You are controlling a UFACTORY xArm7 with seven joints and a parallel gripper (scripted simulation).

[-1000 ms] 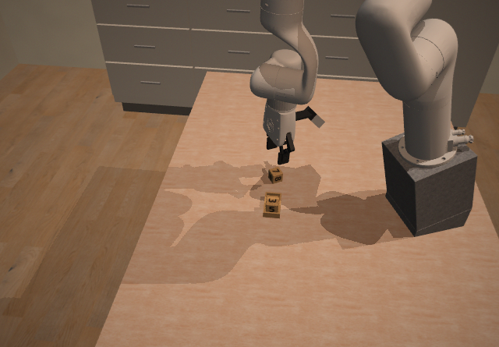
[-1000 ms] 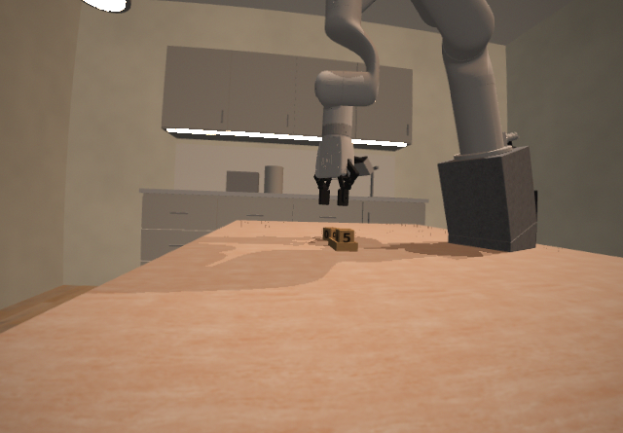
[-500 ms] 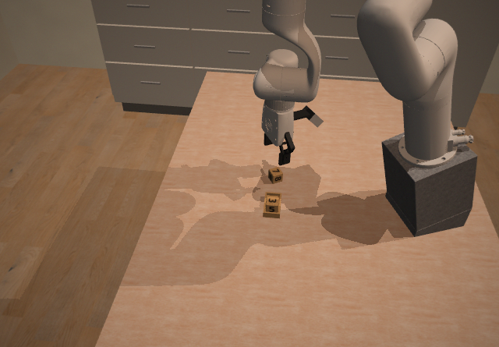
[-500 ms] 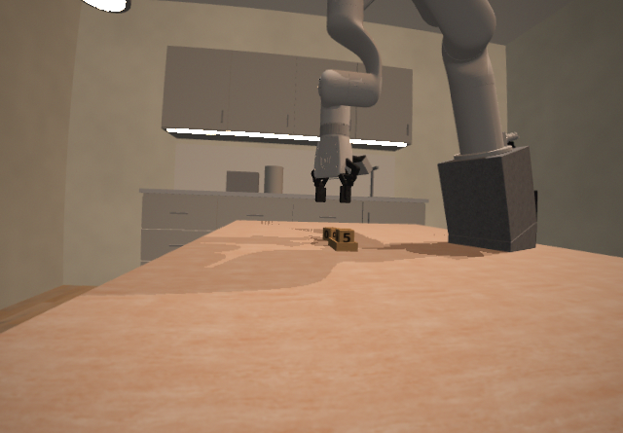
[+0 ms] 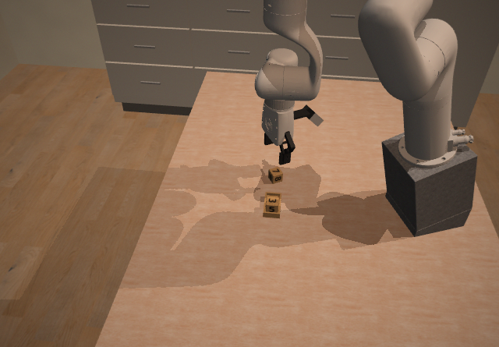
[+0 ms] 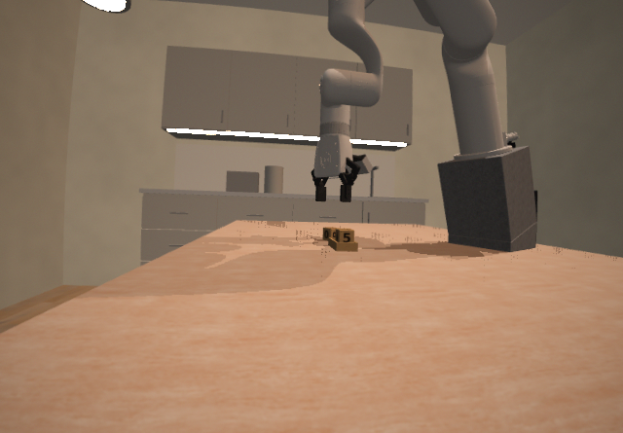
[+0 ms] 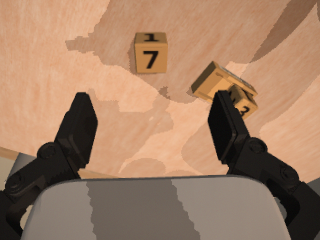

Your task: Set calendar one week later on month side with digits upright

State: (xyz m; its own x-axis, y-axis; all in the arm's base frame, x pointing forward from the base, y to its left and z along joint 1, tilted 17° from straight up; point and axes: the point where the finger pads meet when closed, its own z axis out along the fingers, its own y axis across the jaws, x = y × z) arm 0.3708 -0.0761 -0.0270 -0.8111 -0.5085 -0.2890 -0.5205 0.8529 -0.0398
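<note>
Right now my hand is 90 mm above the wooden cube.
</note>
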